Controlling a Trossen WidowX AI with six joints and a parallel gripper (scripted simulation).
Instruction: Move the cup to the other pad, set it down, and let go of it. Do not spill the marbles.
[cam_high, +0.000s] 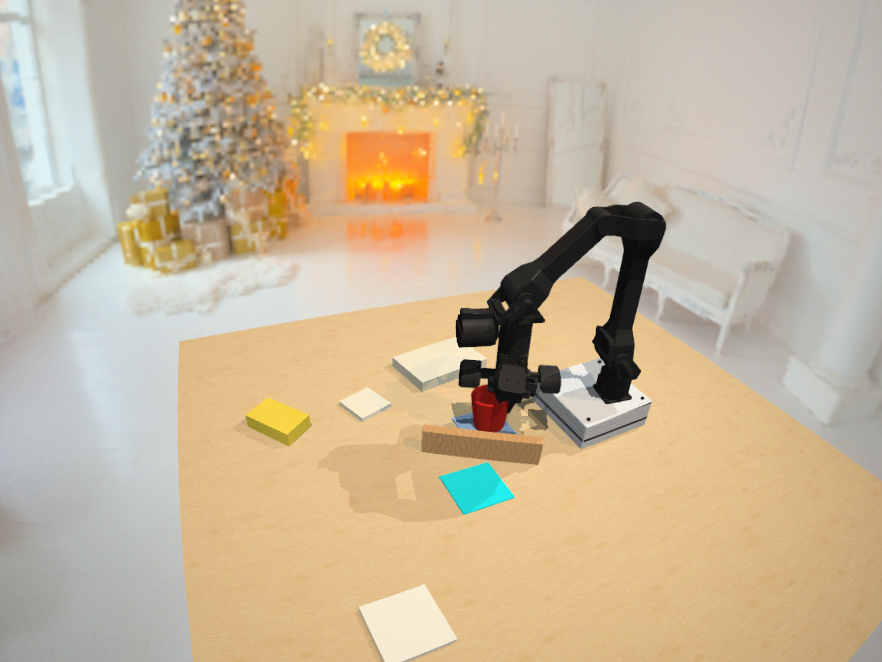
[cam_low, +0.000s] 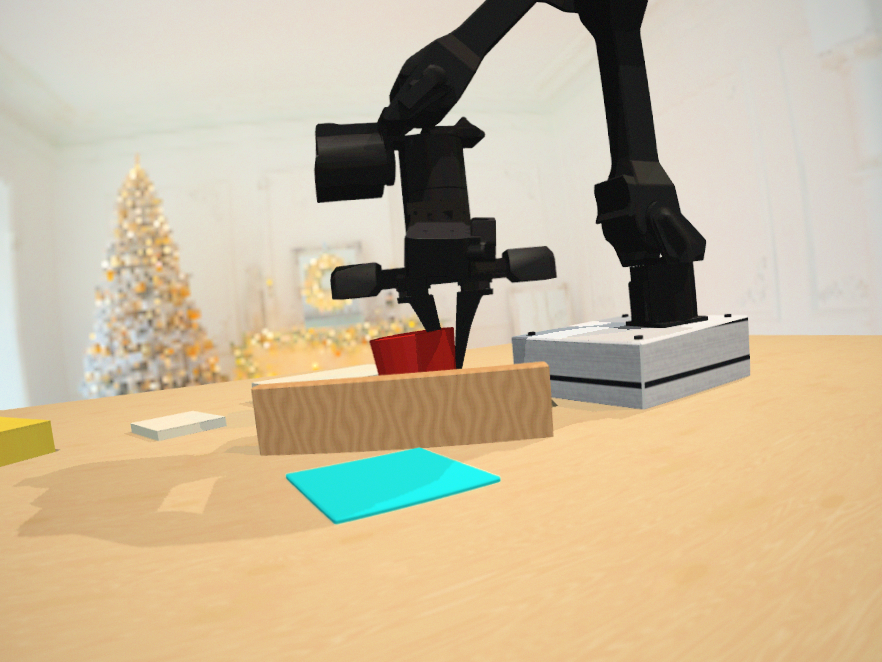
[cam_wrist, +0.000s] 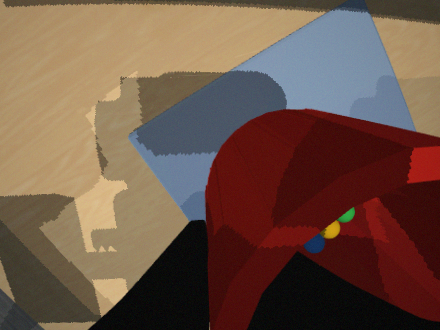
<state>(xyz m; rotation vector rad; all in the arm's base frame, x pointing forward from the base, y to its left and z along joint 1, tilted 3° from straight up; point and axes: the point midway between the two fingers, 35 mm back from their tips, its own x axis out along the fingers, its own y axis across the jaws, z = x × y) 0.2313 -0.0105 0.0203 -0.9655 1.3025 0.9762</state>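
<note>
Now: the cyan pad 100 mm ahead of my gripper tip, 150 mm to the left of it and 50 mm below it. The rest, counted from my gripper tip: blue pad 40 mm ahead, 10 mm to the right, 50 mm below; red cup 30 mm ahead, 10 mm to the right; wooden block 70 mm ahead, 70 mm to the left, 20 mm below.
</note>
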